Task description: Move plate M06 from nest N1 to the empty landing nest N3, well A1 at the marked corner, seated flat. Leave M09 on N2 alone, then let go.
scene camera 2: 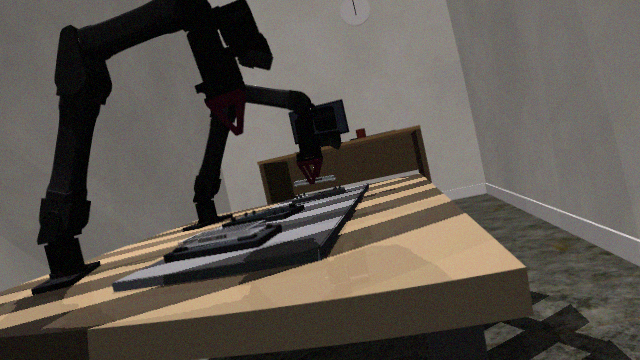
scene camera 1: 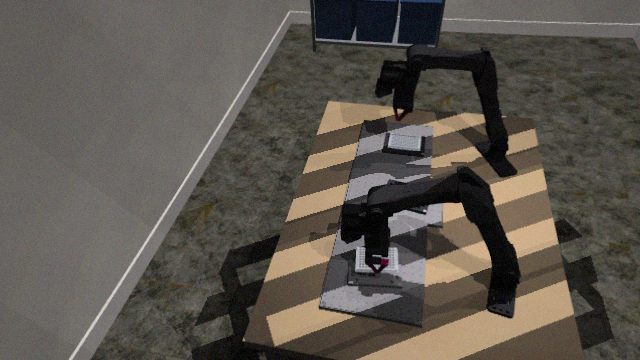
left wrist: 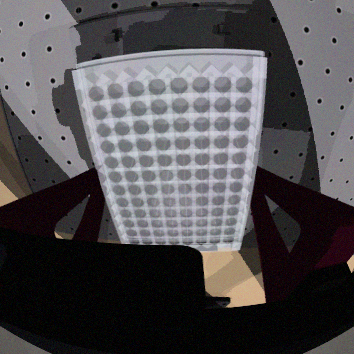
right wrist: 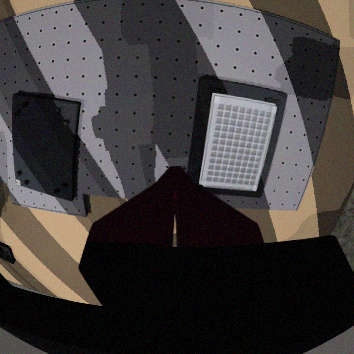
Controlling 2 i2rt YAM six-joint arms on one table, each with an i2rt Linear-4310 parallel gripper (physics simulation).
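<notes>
Plate M06 (scene camera 1: 363, 260) (scene camera 2: 327, 178) (left wrist: 172, 140) is a clear white well plate. My left gripper (scene camera 1: 377, 267) (scene camera 2: 311, 176) (left wrist: 176, 173) is shut on its two long sides and holds it level, a little above the dark nest N1 (scene camera 1: 376, 281) (scene camera 2: 318, 194) (left wrist: 158, 31). Plate M09 (scene camera 1: 405, 141) (scene camera 2: 222, 233) (right wrist: 238, 140) sits in nest N2 (scene camera 1: 404, 151) (scene camera 2: 229, 246) (right wrist: 204, 105) at the other end of the board. The empty dark nest N3 (scene camera 2: 261, 214) (right wrist: 46, 140) lies between them, mostly hidden by the left arm in scene camera 1. My right gripper (scene camera 1: 400, 116) (scene camera 2: 233, 125) (right wrist: 174, 175) is shut and empty, high above the table edge next to M09.
The nests sit on a grey perforated board (scene camera 1: 368, 182) (scene camera 2: 340, 211) (right wrist: 70, 53) on the wooden table (scene camera 1: 308, 257) (scene camera 2: 408, 243). A blue shelf unit (scene camera 1: 313, 21) stands on the floor behind. A wooden cabinet (scene camera 2: 372, 157) with a red cup (scene camera 2: 361, 133) stands beyond the table.
</notes>
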